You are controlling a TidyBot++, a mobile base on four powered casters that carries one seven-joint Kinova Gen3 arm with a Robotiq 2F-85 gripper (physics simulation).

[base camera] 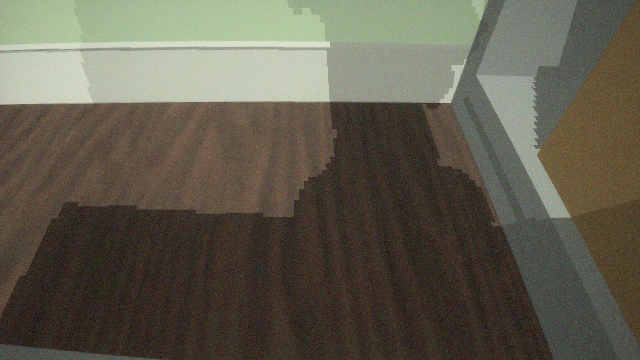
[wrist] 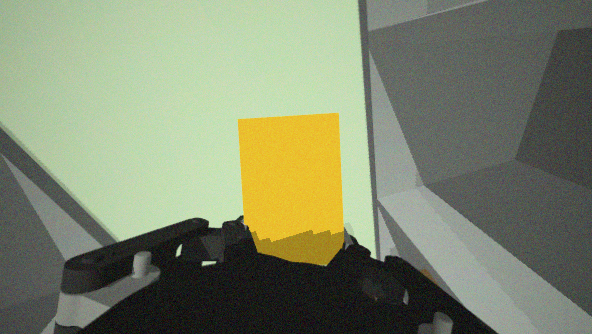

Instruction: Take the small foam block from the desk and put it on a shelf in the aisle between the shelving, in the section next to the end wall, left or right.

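Places are measured from the arm's base along level axes (x down, y back, z left), in centimetres.
Pixels of known places: gripper, fingertip midpoint: (wrist: 296, 230).
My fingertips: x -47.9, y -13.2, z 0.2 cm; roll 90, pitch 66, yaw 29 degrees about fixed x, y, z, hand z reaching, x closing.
Observation:
Behind a point stands the place of what it marks.
The small foam block (wrist: 291, 175) {x -53.6, y -12.0, z -0.8 cm} is a yellow-orange upright rectangle at the middle of the wrist view. My gripper (wrist: 296, 230) {x -47.9, y -13.2, z 0.2 cm} is shut on it, one black finger at each side of its lower part; its lower end is hidden behind the gripper body. Grey shelving (wrist: 470, 110) {x -34.9, y -53.8, z -47.3 cm} (base camera: 530, 260) {x 37.3, y -27.8, z -22.5 cm} stands close at the right in both views, with a shelf board (wrist: 465, 250) {x -13.6, y -29.6, z -30.9 cm} below and to the right of the block. More grey shelving (wrist: 30, 240) {x -33.7, y -43.9, z 74.1 cm} shows at the left of the wrist view. The block and gripper do not show in the base camera view.
The pale green end wall (base camera: 200, 22) {x 28.2, y -53.9, z 14.9 cm} (wrist: 175, 100) {x -56.4, y -53.0, z 25.0 cm} is straight ahead, with a white baseboard (base camera: 200, 75) {x 35.2, y -52.4, z 15.9 cm} along its foot. The brown wood floor (base camera: 200, 150) {x 39.7, y -42.7, z 14.4 cm} runs up to it, partly in dark shadow. A brown box (base camera: 600, 145) {x 25.2, y -32.0, z -24.1 cm} sits low in the right shelving.

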